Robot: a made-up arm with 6 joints. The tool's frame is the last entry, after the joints. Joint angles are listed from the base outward. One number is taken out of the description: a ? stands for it. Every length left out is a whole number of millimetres.
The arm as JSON. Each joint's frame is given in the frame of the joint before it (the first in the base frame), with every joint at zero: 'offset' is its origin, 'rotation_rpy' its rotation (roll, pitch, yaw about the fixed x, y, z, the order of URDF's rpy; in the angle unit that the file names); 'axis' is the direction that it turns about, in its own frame. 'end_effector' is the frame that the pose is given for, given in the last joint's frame.
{
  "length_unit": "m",
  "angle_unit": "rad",
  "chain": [
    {
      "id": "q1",
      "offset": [
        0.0,
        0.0,
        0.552
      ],
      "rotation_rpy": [
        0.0,
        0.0,
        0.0
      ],
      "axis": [
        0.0,
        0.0,
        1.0
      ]
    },
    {
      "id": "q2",
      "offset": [
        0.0,
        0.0,
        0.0
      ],
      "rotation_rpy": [
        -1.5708,
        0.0,
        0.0
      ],
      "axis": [
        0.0,
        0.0,
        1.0
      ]
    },
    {
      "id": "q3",
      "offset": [
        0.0,
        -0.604,
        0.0
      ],
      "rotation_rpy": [
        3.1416,
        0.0,
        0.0
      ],
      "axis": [
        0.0,
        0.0,
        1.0
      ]
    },
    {
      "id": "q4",
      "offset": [
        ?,
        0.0,
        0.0
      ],
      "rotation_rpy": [
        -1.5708,
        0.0,
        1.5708
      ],
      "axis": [
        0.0,
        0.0,
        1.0
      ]
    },
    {
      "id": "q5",
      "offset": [
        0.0,
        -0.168,
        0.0
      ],
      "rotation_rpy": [
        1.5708,
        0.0,
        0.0
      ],
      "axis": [
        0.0,
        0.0,
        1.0
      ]
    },
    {
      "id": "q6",
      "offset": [
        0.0,
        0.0,
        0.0
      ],
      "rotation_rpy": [
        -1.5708,
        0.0,
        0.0
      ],
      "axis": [
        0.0,
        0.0,
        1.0
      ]
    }
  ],
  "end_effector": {
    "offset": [
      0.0,
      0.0,
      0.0
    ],
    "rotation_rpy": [
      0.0,
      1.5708,
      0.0
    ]
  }
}
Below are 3 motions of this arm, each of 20 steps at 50 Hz.
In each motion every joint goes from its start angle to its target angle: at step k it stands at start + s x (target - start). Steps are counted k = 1, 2, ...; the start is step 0. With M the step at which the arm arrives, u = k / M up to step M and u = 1 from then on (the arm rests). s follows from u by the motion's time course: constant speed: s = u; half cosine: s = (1 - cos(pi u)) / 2; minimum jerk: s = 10 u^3 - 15 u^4 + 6 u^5.
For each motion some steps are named. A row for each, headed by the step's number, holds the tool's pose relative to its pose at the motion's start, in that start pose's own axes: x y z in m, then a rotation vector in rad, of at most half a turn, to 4 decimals.
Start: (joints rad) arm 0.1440 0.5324 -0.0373 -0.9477 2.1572 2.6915
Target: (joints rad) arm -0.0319 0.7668 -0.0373 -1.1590 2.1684 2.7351
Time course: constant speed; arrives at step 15
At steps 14, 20:
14: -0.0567 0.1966 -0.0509 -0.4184 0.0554 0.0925
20: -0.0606 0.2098 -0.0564 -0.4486 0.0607 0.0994

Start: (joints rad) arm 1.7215 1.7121 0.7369 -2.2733 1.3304 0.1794
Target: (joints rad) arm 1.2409 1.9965 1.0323 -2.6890 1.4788 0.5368
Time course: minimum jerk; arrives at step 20
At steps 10, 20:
10: 0.1702 0.1015 -0.0057 0.0059 -0.0572 -0.4067
20: 0.3580 0.1695 0.0213 0.0205 -0.0145 -0.8156

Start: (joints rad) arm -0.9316 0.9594 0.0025 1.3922 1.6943 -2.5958
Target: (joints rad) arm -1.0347 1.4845 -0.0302 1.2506 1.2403 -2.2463
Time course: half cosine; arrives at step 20
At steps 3, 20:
3: -0.0131 -0.0270 0.0075 0.0087 -0.0365 -0.0044
20: -0.2195 -0.5105 -0.0095 0.2249 -0.5740 -0.2633

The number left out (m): 0.656
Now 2 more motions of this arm.
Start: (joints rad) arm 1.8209 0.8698 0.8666 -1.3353 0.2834 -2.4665
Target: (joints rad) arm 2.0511 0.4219 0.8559 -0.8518 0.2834 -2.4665
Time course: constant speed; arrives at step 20
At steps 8, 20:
8: -0.0611 -0.1665 -0.1325 -0.1230 0.1263 -0.2056
20: -0.2176 -0.3671 -0.3505 -0.2689 0.3697 -0.4641

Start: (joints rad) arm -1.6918 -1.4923 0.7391 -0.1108 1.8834 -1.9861
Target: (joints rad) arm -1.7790 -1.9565 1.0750 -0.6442 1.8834 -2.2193
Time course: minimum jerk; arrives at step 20
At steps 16, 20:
16: 0.5934 0.0708 -0.2351 0.3931 -0.1056 0.8566
20: 0.6269 0.0856 -0.2549 0.4281 -0.1108 0.9073

